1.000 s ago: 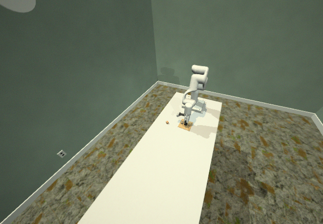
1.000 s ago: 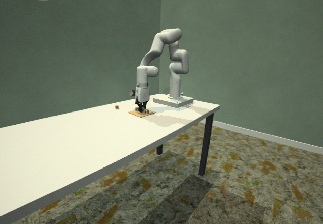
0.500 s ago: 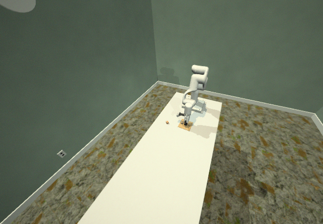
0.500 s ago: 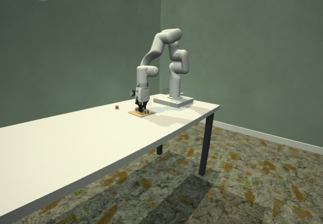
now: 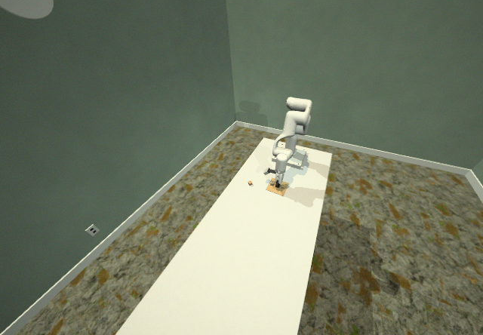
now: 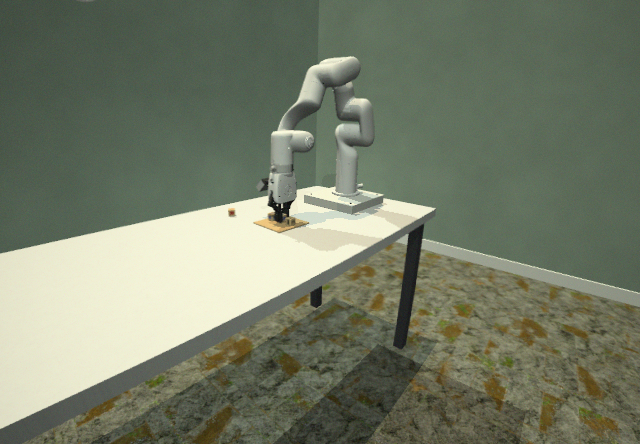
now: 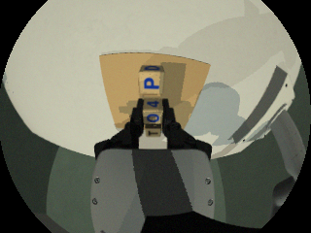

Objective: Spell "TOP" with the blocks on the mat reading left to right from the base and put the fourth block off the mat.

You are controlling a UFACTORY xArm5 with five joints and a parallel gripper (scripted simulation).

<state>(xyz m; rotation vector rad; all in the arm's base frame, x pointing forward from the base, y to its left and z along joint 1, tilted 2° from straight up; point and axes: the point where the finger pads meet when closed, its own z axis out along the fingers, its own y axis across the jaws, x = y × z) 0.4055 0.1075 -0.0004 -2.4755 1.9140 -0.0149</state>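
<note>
Right now the tan mat is 3 cm below my hand.
</note>
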